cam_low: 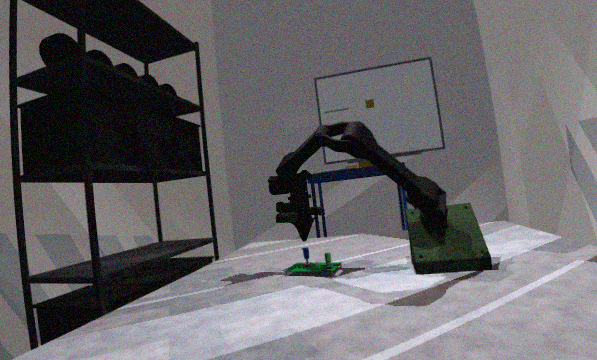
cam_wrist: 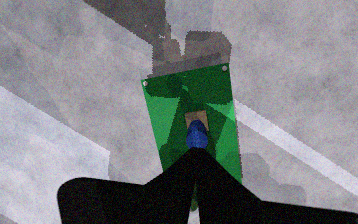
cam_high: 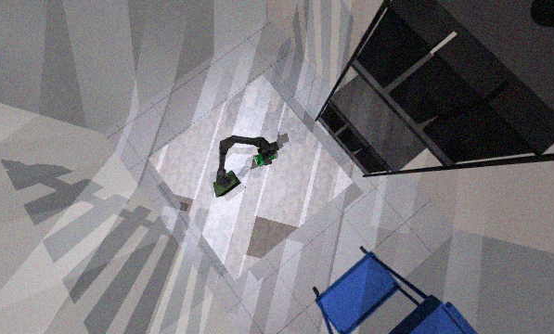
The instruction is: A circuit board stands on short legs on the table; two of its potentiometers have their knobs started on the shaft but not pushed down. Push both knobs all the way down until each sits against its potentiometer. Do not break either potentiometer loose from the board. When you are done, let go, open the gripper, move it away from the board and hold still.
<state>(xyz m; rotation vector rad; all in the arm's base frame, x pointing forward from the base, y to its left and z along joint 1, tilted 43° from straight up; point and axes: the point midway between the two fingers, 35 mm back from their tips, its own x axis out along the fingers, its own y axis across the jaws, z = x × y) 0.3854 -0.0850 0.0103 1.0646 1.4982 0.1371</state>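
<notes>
The blue knob lies 40 mm below my gripper tip. From my gripper tip the other things lie so: green knob (70 mm behind, 40 mm to the left, 50 mm below).
</notes>
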